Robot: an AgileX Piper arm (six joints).
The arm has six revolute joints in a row. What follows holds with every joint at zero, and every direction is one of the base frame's. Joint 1 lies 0.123 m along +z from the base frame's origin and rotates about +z. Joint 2 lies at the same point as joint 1 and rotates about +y. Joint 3 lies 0.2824 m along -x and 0.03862 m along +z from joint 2 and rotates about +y. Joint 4 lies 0.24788 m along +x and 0.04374 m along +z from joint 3 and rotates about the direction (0.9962, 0, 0.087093). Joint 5 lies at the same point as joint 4 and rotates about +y. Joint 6 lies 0.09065 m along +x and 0.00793 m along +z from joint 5 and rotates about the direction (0.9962, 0, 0.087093). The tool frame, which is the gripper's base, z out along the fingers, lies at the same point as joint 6; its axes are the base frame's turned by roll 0, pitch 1.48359 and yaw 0 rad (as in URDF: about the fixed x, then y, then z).
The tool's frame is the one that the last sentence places.
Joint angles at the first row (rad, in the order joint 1, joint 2, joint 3, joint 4, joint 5, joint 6):
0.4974, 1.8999, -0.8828, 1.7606, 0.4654, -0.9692
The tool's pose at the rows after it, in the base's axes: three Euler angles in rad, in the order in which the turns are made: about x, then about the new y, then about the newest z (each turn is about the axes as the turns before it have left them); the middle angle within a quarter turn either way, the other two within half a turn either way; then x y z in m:
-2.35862 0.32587 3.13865 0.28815 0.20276 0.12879
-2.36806 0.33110 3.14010 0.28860 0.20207 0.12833
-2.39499 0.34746 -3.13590 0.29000 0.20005 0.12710
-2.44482 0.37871 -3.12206 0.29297 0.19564 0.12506
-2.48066 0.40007 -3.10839 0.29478 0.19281 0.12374
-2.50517 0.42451 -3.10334 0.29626 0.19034 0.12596
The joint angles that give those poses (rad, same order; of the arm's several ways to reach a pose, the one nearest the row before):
0.5013, 1.9000, -0.8828, 1.7561, 0.4553, -0.9692
0.5013, 1.8999, -0.8828, 1.7544, 0.4449, -0.9692
0.5013, 1.8999, -0.8827, 1.7524, 0.4148, -0.9692
0.4992, 1.8999, -0.8828, 1.7506, 0.3599, -0.9729
0.4991, 1.8999, -0.8828, 1.7506, 0.3205, -0.9729
0.4991, 1.8906, -0.8828, 1.7506, 0.2869, -0.9750

